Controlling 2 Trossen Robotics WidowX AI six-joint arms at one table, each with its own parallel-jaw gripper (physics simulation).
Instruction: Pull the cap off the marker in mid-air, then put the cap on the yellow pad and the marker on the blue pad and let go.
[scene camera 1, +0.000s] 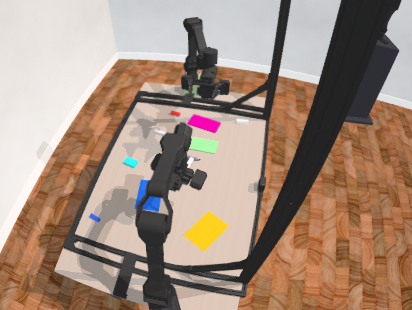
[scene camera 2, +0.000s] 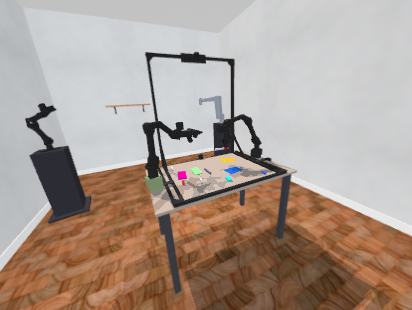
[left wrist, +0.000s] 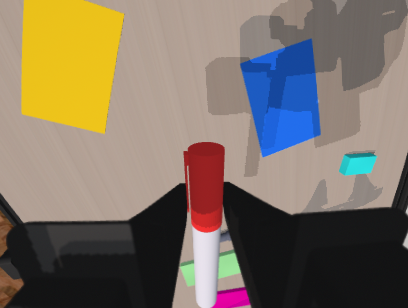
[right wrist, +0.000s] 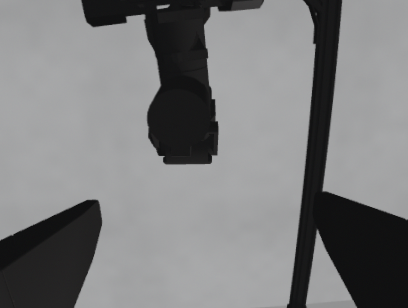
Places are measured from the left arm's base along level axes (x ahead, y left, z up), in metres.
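Pixels of known places: left gripper, fingertip midpoint: (scene camera 2: 225, 148) (left wrist: 204, 189); right gripper, fingertip midpoint: (scene camera 1: 200, 97) (scene camera 2: 200, 131) (right wrist: 208, 208); left arm's base, link origin: (scene camera 1: 161, 299) (scene camera 2: 256, 149); right arm's base, link origin: (scene camera 2: 153, 176).
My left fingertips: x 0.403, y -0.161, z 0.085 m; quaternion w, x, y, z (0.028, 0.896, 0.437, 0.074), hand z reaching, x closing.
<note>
For each thing: its top centre in the pictures, then the offset to it from my left fingertips.
- white body, top centre: (left wrist: 209, 257) (scene camera 1: 183, 170) 0.034 m ahead, 0.026 m right, 0.013 m up
- red cap, top centre: (left wrist: 207, 198) 0.004 m back, 0.002 m left, 0.014 m up
- yellow pad, top centre: (left wrist: 68, 66) (scene camera 1: 206, 230) (scene camera 2: 227, 159) 0.142 m back, 0.064 m right, 0.172 m down
- blue pad, top centre: (left wrist: 285, 103) (scene camera 1: 149, 194) (scene camera 2: 233, 170) 0.077 m ahead, 0.128 m left, 0.172 m down
- green pad, top centre: (left wrist: 218, 268) (scene camera 1: 201, 144) 0.286 m ahead, 0.154 m right, 0.165 m down
- magenta pad, top centre: (left wrist: 234, 300) (scene camera 1: 204, 122) 0.420 m ahead, 0.203 m right, 0.165 m down
- cyan block, top centre: (left wrist: 361, 165) (scene camera 1: 130, 161) 0.266 m ahead, 0.189 m left, 0.158 m down
- small blue block, top centre: (scene camera 1: 94, 216) 0.007 m ahead, 0.385 m left, 0.152 m down
- red block, top centre: (scene camera 1: 175, 112) 0.524 m ahead, 0.075 m right, 0.152 m down
- white block, top centre: (scene camera 1: 242, 120) 0.377 m ahead, 0.393 m right, 0.151 m down
- pale pen, top centre: (scene camera 1: 166, 133) 0.393 m ahead, 0.005 m right, 0.157 m down
A marker has a white body (left wrist: 206, 265) (scene camera 1: 190, 161) and a red cap (left wrist: 206, 175) (scene camera 2: 226, 148); the cap is on the body. My left gripper (left wrist: 204, 189) is shut on the capped marker around the cap, above the table between the pads in the left wrist view. My right gripper (right wrist: 208, 208) (scene camera 2: 200, 132) is open and empty, high at the far end in scene camera 1, apart from the marker. The yellow pad (scene camera 1: 206, 231) (scene camera 2: 227, 160) (left wrist: 70, 65) lies flat. The blue pad (scene camera 1: 145, 192) (scene camera 2: 233, 170) (left wrist: 290, 122) lies flat, partly hidden by the left arm in scene camera 1.
A green pad (scene camera 1: 204, 145), a magenta pad (scene camera 1: 204, 123), a cyan block (scene camera 1: 130, 162), a small blue block (scene camera 1: 95, 217), a red block (scene camera 1: 175, 113), a white block (scene camera 1: 242, 121) and a pale pen (scene camera 1: 159, 132) lie on the table. A dark frame post (right wrist: 320, 125) stands beside the right gripper's view.
</note>
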